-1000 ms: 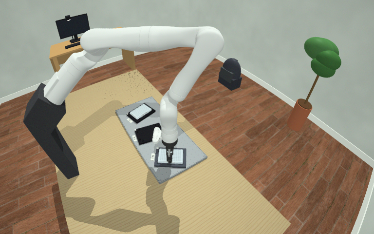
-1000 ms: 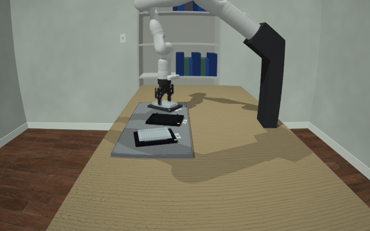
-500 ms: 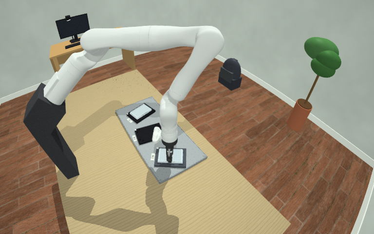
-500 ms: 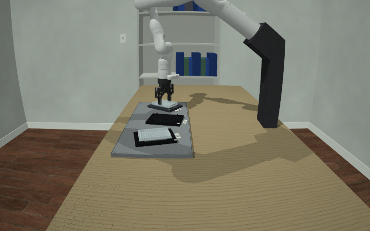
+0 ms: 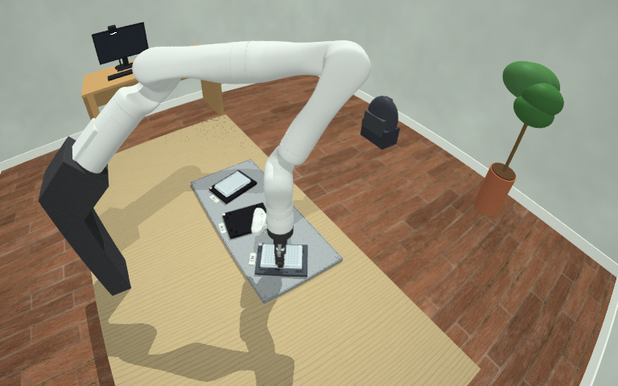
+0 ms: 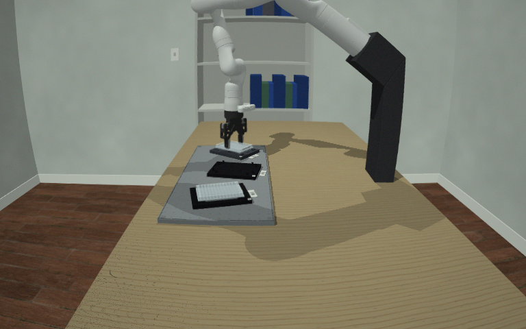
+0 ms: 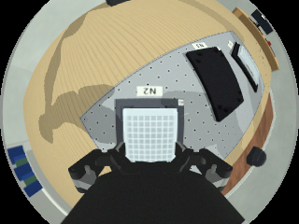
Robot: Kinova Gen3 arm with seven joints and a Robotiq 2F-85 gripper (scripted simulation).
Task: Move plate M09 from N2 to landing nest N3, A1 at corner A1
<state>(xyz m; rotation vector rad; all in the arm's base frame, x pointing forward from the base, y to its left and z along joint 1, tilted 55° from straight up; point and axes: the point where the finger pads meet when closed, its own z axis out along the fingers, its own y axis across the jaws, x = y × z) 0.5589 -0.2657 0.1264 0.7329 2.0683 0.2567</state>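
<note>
Now: the plate nest N2 3 cm below my hand. From my hand the other things lie so: black landing nest 21 cm to the left, 3 cm below, 2 cm ahead; plate 1 cm below; nest label 7 cm to the left, 7 cm behind, 4 cm below.
</note>
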